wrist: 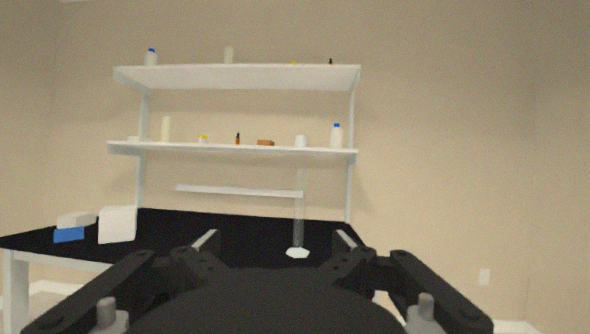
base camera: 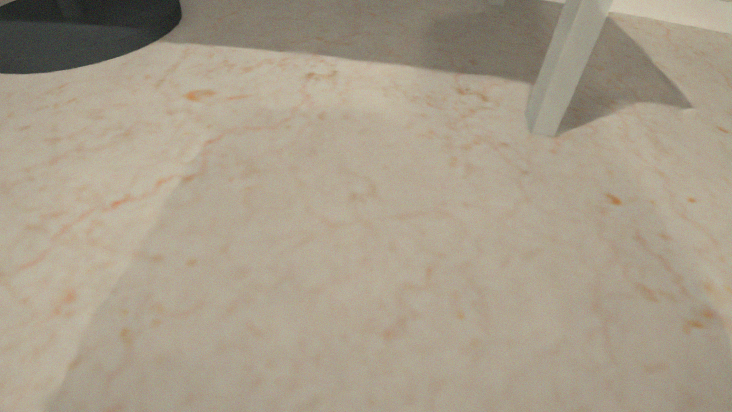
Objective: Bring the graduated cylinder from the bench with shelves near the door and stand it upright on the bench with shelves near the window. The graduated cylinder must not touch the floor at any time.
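Places are measured from the arm's base along level axes (x left, y down, z back), in centimetres.
Where they show: gripper, fingertip midpoint: (wrist: 277, 242).
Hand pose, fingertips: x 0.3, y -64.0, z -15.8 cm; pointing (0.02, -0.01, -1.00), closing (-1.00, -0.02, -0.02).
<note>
After its pixels a point has its place.
The clear graduated cylinder (wrist: 298, 225) {x -6.1, y -48.3, z -78.6 cm} stands upright on its pale base on the black top of the bench with shelves (wrist: 175, 230) {x 53.9, y -36.6, z -103.0 cm} in the wrist view, near the bench's right end. My gripper (wrist: 277, 242) {x 0.3, y -64.0, z -15.8 cm} is open and empty. Its fingers point toward the bench, and the cylinder shows between the two fingertips, nearer the right one, apparently beyond them. The gripper does not show in the base camera view. The other bench, near the window, does not show in these views.
A white box (wrist: 118, 225) {x 68.0, y -43.4, z -84.2 cm} and a blue box (wrist: 69, 234) {x 86.8, y -39.2, z -81.9 cm} stand at the bench's left. Bottles and jars stand on the two shelves (wrist: 230, 147) {x 30.9, y -80.6, z -113.2 cm} above. In the base camera view, a bench leg (base camera: 568, 71) {x -30.1, y 28.4, z -62.7 cm} stands upper right and a dark round object (base camera: 87, 40) {x 52.3, y 36.6, z -82.8 cm} upper left.
</note>
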